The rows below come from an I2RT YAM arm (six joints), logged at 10 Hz.
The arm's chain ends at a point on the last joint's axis. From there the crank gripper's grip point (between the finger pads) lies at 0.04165 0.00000 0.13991 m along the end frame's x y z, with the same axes.
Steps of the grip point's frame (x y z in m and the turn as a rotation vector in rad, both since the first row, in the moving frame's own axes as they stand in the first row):
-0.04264 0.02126 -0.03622 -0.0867 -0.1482 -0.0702
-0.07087 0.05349 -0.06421 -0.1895 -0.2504 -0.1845
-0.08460 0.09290 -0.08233 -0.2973 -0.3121 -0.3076
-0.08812 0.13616 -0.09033 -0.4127 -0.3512 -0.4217
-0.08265 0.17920 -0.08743 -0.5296 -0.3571 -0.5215
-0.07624 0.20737 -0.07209 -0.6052 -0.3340 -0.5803
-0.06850 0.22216 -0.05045 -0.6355 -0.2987 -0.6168
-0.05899 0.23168 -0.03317 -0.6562 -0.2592 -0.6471
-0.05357 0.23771 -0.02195 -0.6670 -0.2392 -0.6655
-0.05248 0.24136 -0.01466 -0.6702 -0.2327 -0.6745
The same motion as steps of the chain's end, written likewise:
-0.02189 0.01111 -0.04043 -0.0867 -0.1482 -0.0702
-0.03703 0.03090 -0.06831 -0.1895 -0.2504 -0.1845
-0.04529 0.05699 -0.08389 -0.2973 -0.3121 -0.3076
-0.04843 0.08621 -0.08757 -0.4127 -0.3512 -0.4217
-0.04855 0.11653 -0.07915 -0.5296 -0.3571 -0.5215
-0.04983 0.13816 -0.05980 -0.6052 -0.3340 -0.5803
-0.04893 0.15210 -0.03669 -0.6355 -0.2987 -0.6168
-0.04615 0.16214 -0.01834 -0.6562 -0.2592 -0.6471
-0.04419 0.16861 -0.00651 -0.6670 -0.2392 -0.6655
-0.04427 0.17256 0.00092 -0.6702 -0.2327 -0.6745

